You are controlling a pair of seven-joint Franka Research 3 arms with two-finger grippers.
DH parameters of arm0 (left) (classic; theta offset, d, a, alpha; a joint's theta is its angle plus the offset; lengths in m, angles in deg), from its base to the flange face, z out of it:
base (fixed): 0 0 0 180
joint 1: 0 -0.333 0 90
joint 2: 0 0 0 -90
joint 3: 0 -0.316 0.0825 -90
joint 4: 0 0 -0.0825 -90
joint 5: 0 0.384 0 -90
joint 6: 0 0 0.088 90
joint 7: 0 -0.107 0 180
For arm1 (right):
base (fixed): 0 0 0 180
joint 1: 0 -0.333 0 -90
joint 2: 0 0 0 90
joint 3: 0 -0.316 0.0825 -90
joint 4: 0 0 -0.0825 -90
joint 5: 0 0.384 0 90
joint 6: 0 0 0.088 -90
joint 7: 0 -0.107 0 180
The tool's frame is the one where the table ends.
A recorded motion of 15 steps. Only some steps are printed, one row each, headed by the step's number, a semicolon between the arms.
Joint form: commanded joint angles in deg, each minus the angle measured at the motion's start. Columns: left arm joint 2, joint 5, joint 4, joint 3, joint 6, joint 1, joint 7; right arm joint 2, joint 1, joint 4, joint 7, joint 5, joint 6, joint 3.
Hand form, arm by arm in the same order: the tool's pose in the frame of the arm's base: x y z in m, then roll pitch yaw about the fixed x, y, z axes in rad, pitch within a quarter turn. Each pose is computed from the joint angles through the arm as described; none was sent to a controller.
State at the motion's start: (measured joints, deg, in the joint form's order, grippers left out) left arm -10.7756 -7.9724 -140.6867 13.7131 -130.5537 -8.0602 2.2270; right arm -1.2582 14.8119 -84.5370 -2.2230 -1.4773 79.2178 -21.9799
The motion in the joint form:
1: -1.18 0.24 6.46 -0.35 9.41 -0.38 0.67; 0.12 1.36 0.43 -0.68 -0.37 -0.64 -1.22
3: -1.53 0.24 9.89 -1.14 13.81 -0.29 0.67; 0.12 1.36 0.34 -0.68 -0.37 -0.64 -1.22
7: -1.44 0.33 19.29 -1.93 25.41 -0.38 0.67; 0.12 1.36 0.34 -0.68 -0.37 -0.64 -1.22
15: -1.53 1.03 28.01 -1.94 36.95 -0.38 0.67; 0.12 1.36 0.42 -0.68 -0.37 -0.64 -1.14
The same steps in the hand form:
1: 0.4682 -0.0481 0.4126 3.0771 0.0291 0.0404; 0.5358 0.0596 0.6457 3.1113 0.1133 0.0661
3: 0.4736 -0.0450 0.4366 3.0716 0.0398 0.0440; 0.5358 0.0596 0.6450 3.1112 0.1149 0.0661
7: 0.4831 -0.0438 0.4961 3.0627 0.0795 0.0349; 0.5358 0.0596 0.6450 3.1112 0.1149 0.0661
15: 0.4799 -0.0476 0.5526 3.0717 0.1262 0.0103; 0.5359 0.0588 0.6457 3.1113 0.1135 0.0647

